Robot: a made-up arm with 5 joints. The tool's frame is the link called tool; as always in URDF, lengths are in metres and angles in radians. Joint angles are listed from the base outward.
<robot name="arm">
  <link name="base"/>
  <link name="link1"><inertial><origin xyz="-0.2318 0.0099 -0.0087"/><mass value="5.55"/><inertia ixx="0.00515" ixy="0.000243" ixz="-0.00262" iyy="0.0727" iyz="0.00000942" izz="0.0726"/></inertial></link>
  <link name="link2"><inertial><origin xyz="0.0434 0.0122 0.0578"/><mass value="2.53"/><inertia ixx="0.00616" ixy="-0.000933" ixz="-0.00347" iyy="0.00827" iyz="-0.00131" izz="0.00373"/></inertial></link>
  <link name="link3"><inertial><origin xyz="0.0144 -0.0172 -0.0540"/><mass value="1.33"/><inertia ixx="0.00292" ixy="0" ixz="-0.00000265" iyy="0.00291" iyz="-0.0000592" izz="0.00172"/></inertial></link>
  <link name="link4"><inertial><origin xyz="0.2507 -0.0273 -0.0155"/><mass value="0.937"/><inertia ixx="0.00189" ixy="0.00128" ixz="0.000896" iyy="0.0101" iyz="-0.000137" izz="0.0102"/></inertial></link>
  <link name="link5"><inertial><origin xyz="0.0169 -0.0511 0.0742"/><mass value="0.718"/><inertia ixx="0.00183" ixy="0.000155" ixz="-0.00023" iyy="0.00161" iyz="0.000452" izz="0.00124"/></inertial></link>
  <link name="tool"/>
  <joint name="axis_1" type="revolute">
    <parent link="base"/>
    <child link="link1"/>
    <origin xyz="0 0 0.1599" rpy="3.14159 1.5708 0"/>
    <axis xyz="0 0 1"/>
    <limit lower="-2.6" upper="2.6"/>
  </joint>
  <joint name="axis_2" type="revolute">
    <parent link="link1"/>
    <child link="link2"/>
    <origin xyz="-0.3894 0.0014 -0.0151" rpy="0 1.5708 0"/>
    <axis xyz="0 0 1"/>
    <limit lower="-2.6" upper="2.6"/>
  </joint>
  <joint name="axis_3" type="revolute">
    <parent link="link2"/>
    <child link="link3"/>
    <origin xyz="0.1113 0.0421 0.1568" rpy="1.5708 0 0"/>
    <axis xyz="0 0 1"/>
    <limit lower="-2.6" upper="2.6"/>
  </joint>
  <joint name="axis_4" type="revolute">
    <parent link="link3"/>
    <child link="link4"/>
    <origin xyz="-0.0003 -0.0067 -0.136" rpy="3.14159 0 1.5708"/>
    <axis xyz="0 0 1"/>
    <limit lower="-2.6" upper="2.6"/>
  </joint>
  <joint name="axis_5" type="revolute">
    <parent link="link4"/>
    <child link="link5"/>
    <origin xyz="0.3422 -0.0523 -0.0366" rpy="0 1.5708 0"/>
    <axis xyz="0 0 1"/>
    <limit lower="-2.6" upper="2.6"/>
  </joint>
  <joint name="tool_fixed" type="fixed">
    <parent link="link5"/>
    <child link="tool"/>
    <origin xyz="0.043 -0.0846 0.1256" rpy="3.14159 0 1.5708"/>
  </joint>
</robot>
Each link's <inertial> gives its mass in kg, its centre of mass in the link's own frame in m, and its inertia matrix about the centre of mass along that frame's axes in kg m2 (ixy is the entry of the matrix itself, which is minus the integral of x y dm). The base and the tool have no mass. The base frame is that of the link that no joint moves.
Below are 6 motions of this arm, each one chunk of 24 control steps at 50 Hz.
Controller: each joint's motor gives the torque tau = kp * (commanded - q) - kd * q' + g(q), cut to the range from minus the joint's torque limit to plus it. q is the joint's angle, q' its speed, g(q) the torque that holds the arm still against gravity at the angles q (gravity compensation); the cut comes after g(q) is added. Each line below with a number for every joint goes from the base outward.
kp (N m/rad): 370 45 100 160 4
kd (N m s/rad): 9.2 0.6 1.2 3 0.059
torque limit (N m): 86 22 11 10 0.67
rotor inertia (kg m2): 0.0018 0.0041 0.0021 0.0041 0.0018
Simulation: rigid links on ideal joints. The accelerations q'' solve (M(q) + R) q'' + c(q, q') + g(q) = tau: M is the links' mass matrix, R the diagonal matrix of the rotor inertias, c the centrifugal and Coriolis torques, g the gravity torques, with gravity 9.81 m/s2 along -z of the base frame. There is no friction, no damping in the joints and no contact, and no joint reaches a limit. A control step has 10 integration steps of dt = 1/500 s. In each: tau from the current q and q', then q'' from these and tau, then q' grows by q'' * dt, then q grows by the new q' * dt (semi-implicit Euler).
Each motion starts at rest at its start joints. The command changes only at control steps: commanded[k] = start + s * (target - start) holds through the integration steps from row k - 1 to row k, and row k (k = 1, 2, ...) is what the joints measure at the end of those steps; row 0 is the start. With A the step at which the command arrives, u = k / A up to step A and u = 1 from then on. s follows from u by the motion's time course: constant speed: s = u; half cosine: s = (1 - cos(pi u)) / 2; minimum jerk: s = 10 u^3 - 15 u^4 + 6 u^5; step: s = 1 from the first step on.
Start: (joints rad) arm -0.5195 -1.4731 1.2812 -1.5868 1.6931
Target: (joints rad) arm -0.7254 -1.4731 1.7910 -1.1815 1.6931
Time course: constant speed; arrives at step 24
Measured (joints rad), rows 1 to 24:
1: -0.5206 -1.4737 1.2962 -1.5738 1.6944
2: -0.5238 -1.4752 1.3175 -1.5586 1.6974
3: -0.5295 -1.4777 1.3421 -1.5439 1.6992
4: -0.5373 -1.4810 1.3681 -1.5298 1.6966
5: -0.5464 -1.4845 1.3942 -1.5159 1.6887
6: -0.5562 -1.4875 1.4192 -1.5015 1.6769
7: -0.5660 -1.4892 1.4425 -1.4862 1.6644
8: -0.5756 -1.4894 1.4639 -1.4698 1.6552
9: -0.5848 -1.4880 1.4838 -1.4525 1.6519
10: -0.5939 -1.4854 1.5026 -1.4343 1.6555
11: -0.6031 -1.4818 1.5206 -1.4156 1.6647
12: -0.6124 -1.4781 1.5383 -1.3966 1.6771
13: -0.6221 -1.4745 1.5559 -1.3775 1.6898
14: -0.6321 -1.4714 1.5739 -1.3585 1.7005
15: -0.6424 -1.4688 1.5923 -1.3398 1.7080
16: -0.6528 -1.4668 1.6113 -1.3214 1.7122
17: -0.6631 -1.4652 1.6310 -1.3034 1.7136
18: -0.6730 -1.4640 1.6514 -1.2859 1.7132
19: -0.6826 -1.4632 1.6725 -1.2687 1.7118
20: -0.6916 -1.4628 1.6941 -1.2519 1.7101
21: -0.7001 -1.4630 1.7161 -1.2354 1.7083
22: -0.7081 -1.4639 1.7385 -1.2192 1.7063
23: -0.7158 -1.4653 1.7612 -1.2031 1.7041
24: -0.7232 -1.4673 1.7841 -1.1872 1.7015

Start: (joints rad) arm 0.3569 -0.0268 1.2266 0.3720 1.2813
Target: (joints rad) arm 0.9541 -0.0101 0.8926 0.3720 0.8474
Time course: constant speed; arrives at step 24
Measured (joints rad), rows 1 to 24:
1: 0.3596 -0.0248 1.2208 0.3691 1.2718
2: 0.3684 -0.0187 1.2102 0.3671 1.2458
3: 0.3847 -0.0086 1.1958 0.3669 1.2092
4: 0.4082 0.0037 1.1791 0.3681 1.1743
5: 0.4371 0.0153 1.1621 0.3698 1.1517
6: 0.4693 0.0233 1.1459 0.3712 1.1448
7: 0.5027 0.0253 1.1309 0.3719 1.1490
8: 0.5355 0.0208 1.1168 0.3721 1.1548
9: 0.5665 0.0102 1.1032 0.3720 1.1531
10: 0.5954 -0.0045 1.0896 0.3718 1.1387
11: 0.6221 -0.0209 1.0754 0.3719 1.1121
12: 0.6471 -0.0360 1.0608 0.3722 1.0781
13: 0.6709 -0.0473 1.0458 0.3729 1.0429
14: 0.6942 -0.0532 1.0305 0.3737 1.0122
15: 0.7174 -0.0529 1.0151 0.3747 0.9895
16: 0.7407 -0.0469 1.0000 0.3755 0.9755
17: 0.7642 -0.0365 0.9853 0.3761 0.9682
18: 0.7879 -0.0237 0.9713 0.3763 0.9639
19: 0.8117 -0.0107 0.9580 0.3760 0.9588
20: 0.8356 0.0007 0.9455 0.3753 0.9494
21: 0.8596 0.0089 0.9335 0.3742 0.9338
22: 0.8838 0.0132 0.9218 0.3728 0.9119
23: 0.9082 0.0138 0.9102 0.3714 0.8850
24: 0.9331 0.0113 0.8984 0.3701 0.8554

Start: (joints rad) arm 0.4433 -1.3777 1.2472 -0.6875 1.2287
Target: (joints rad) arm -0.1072 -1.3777 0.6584 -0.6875 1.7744
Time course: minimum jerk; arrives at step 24
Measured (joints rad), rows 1 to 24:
1: 0.4433 -1.3777 1.2471 -0.6876 1.2287
2: 0.4430 -1.3779 1.2463 -0.6883 1.2284
3: 0.4421 -1.3786 1.2441 -0.6903 1.2275
4: 0.4395 -1.3803 1.2397 -0.6937 1.2254
5: 0.4343 -1.3836 1.2326 -0.6988 1.2221
6: 0.4253 -1.3890 1.2217 -0.7053 1.2180
7: 0.4113 -1.3967 1.2065 -0.7128 1.2143
8: 0.3914 -1.4064 1.1861 -0.7207 1.2132
9: 0.3650 -1.4172 1.1597 -0.7280 1.2172
10: 0.3320 -1.4279 1.1268 -0.7339 1.2291
11: 0.2926 -1.4368 1.0874 -0.7376 1.2515
12: 0.2475 -1.4419 1.0415 -0.7385 1.2866
13: 0.1975 -1.4417 0.9898 -0.7362 1.3359
14: 0.1441 -1.4346 0.9334 -0.7303 1.4005
15: 0.0891 -1.4201 0.8739 -0.7210 1.4800
16: 0.0344 -1.3984 0.8130 -0.7085 1.5721
17: -0.0178 -1.3704 0.7527 -0.6935 1.6719
18: -0.0651 -1.3385 0.6953 -0.6768 1.7715
19: -0.1056 -1.3055 0.6493 -0.6537 1.8694
20: -0.1372 -1.2747 0.6275 -0.6121 1.9626
21: -0.1584 -1.2497 0.6146 -0.5660 2.0398
22: -0.1693 -1.2346 0.6063 -0.5196 2.0908
23: -0.1708 -1.2324 0.6023 -0.4748 2.1086
24: -0.1647 -1.2453 0.6011 -0.4348 2.0909

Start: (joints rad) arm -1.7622 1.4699 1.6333 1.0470 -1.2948
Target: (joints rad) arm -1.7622 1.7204 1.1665 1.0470 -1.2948
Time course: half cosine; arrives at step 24
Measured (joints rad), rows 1 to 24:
1: -1.7622 1.4701 1.6326 1.0465 -1.2946
2: -1.7623 1.4711 1.6299 1.0451 -1.2937
3: -1.7625 1.4738 1.6245 1.0429 -1.2915
4: -1.7630 1.4792 1.6154 1.0405 -1.2875
5: -1.7635 1.4880 1.6023 1.0384 -1.2822
6: -1.7642 1.5006 1.5847 1.0369 -1.2760
7: -1.7649 1.5169 1.5629 1.0362 -1.2699
8: -1.7654 1.5361 1.5372 1.0364 -1.2647
9: -1.7656 1.5572 1.5082 1.0374 -1.2608
10: -1.7655 1.5787 1.4769 1.0389 -1.2585
11: -1.7649 1.5991 1.4442 1.0407 -1.2583
12: -1.7641 1.6173 1.4108 1.0426 -1.2603
13: -1.7630 1.6324 1.3776 1.0444 -1.2648
14: -1.7619 1.6445 1.3450 1.0460 -1.2716
15: -1.7610 1.6541 1.3134 1.0476 -1.2804
16: -1.7603 1.6621 1.2829 1.0494 -1.2902
17: -1.7600 1.6691 1.2539 1.0514 -1.3003
18: -1.7600 1.6757 1.2270 1.0535 -1.3096
19: -1.7602 1.6819 1.2027 1.0558 -1.3179
20: -1.7604 1.6876 1.1819 1.0580 -1.3249
21: -1.7605 1.6923 1.1651 1.0598 -1.3308
22: -1.7605 1.6958 1.1528 1.0612 -1.3357
23: -1.7603 1.6980 1.1453 1.0619 -1.3393
24: -1.7600 1.6990 1.1427 1.0621 -1.3413

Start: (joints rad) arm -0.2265 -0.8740 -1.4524 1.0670 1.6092
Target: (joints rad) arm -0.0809 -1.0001 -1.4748 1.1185 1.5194
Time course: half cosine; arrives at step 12
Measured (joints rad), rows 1 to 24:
1: -0.2262 -0.8738 -1.4524 1.0674 1.6088
2: -0.2249 -0.8729 -1.4526 1.0689 1.6072
3: -0.2213 -0.8709 -1.4541 1.0720 1.6037
4: -0.2144 -0.8676 -1.4575 1.0771 1.5984
5: -0.2038 -0.8637 -1.4630 1.0843 1.5926
6: -0.1896 -0.8609 -1.4704 1.0931 1.5879
7: -0.1724 -0.8612 -1.4789 1.1029 1.5855
8: -0.1537 -0.8669 -1.4874 1.1128 1.5854
9: -0.1346 -0.8800 -1.4950 1.1218 1.5864
10: -0.1165 -0.9014 -1.5005 1.1290 1.5870
11: -0.1005 -0.9309 -1.5027 1.1335 1.5853
12: -0.0876 -0.9665 -1.5007 1.1344 1.5799
13: -0.0779 -1.0049 -1.4941 1.1316 1.5693
14: -0.0711 -1.0421 -1.4832 1.1259 1.5517
15: -0.0662 -1.0748 -1.4699 1.1183 1.5263
16: -0.0625 -1.1004 -1.4565 1.1102 1.4941
17: -0.0591 -1.1180 -1.4449 1.1027 1.4593
18: -0.0560 -1.1273 -1.4362 1.0967 1.4278
19: -0.0531 -1.1287 -1.4310 1.0928 1.4052
20: -0.0510 -1.1231 -1.4294 1.0910 1.3920
21: -0.0500 -1.1116 -1.4309 1.0913 1.3885
22: -0.0506 -1.0954 -1.4348 1.0931 1.3974
23: -0.0528 -1.0757 -1.4405 1.0962 1.4195
24: -0.0568 -1.0539 -1.4476 1.1003 1.4484

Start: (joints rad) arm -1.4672 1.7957 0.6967 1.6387 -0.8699
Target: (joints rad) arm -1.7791 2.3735 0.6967 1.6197 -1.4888
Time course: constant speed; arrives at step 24
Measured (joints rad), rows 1 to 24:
1: -1.4685 1.7969 0.6955 1.6386 -0.8714
2: -1.4728 1.8009 0.6927 1.6393 -0.8776
3: -1.4809 1.8089 0.6885 1.6408 -0.8919
4: -1.4928 1.8213 0.6835 1.6429 -0.9162
5: -1.5077 1.8381 0.6788 1.6452 -0.9507
6: -1.5246 1.8592 0.6751 1.6469 -0.9930
7: -1.5426 1.8841 0.6734 1.6477 -1.0390
8: -1.5605 1.9125 0.6738 1.6472 -1.0838
9: -1.5777 1.9441 0.6763 1.6454 -1.1230
10: -1.5937 1.9784 0.6804 1.6424 -1.1539
11: -1.6084 2.0151 0.6857 1.6386 -1.1764
12: -1.6219 2.0534 0.6914 1.6344 -1.1924
13: -1.6344 2.0929 0.6970 1.6301 -1.2054
14: -1.6462 2.1326 0.7019 1.6261 -1.2192
15: -1.6576 2.1719 0.7059 1.6226 -1.2364
16: -1.6690 2.2100 0.7087 1.6198 -1.2585
17: -1.6804 2.2461 0.7101 1.6178 -1.2852
18: -1.6921 2.2796 0.7103 1.6166 -1.3154
19: -1.7041 2.3101 0.7093 1.6161 -1.3473
20: -1.7164 2.3371 0.7076 1.6162 -1.3792
21: -1.7290 2.3606 0.7053 1.6166 -1.4101
22: -1.7418 2.3807 0.7029 1.6173 -1.4395
23: -1.7548 2.3976 0.7005 1.6180 -1.4672
24: -1.7680 2.4118 0.6984 1.6185 -1.4935

